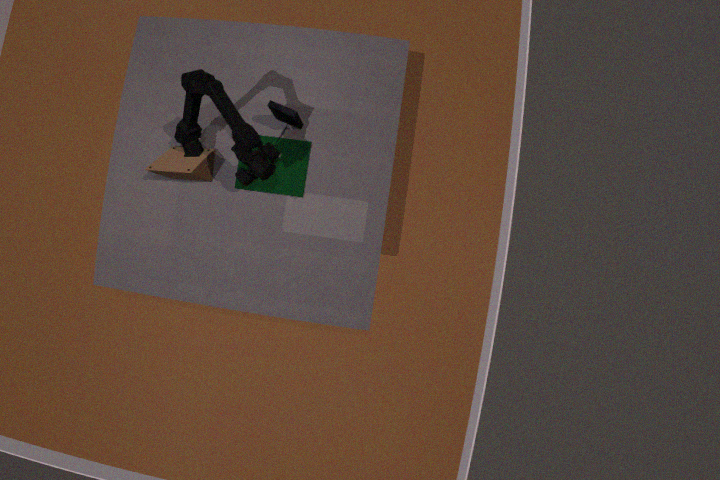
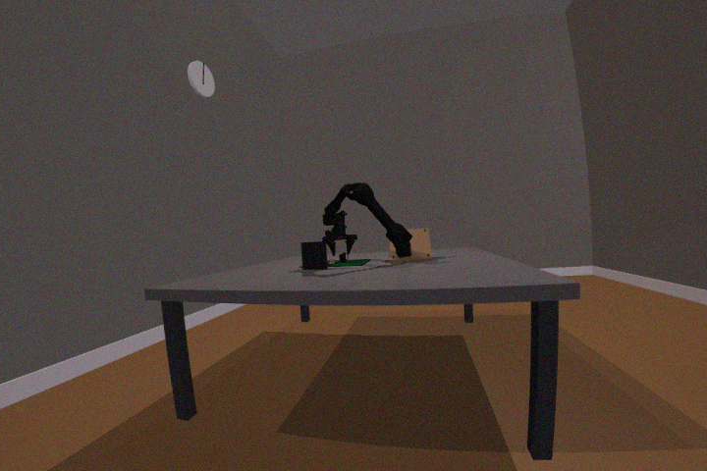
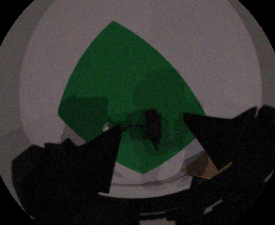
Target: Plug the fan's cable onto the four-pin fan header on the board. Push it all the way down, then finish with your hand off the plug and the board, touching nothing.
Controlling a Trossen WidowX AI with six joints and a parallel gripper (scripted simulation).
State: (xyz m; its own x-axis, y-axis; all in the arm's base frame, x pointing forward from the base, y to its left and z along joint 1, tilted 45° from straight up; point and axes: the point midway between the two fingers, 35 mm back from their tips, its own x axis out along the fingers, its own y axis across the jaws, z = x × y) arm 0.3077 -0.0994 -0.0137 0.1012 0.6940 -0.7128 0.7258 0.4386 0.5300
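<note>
Right now my gripper tip is 2 cm above the fan plug, 1 cm to the right of it and 1 cm past it. Round my gripper tip: fan header (7 cm to the left, 4 cm below, 4 cm ahead); then black fan (21 cm to the left, 9 cm ahead, 2 cm above); then green board (5 cm below, 3 cm to the left, 2 cm ahead).
</note>
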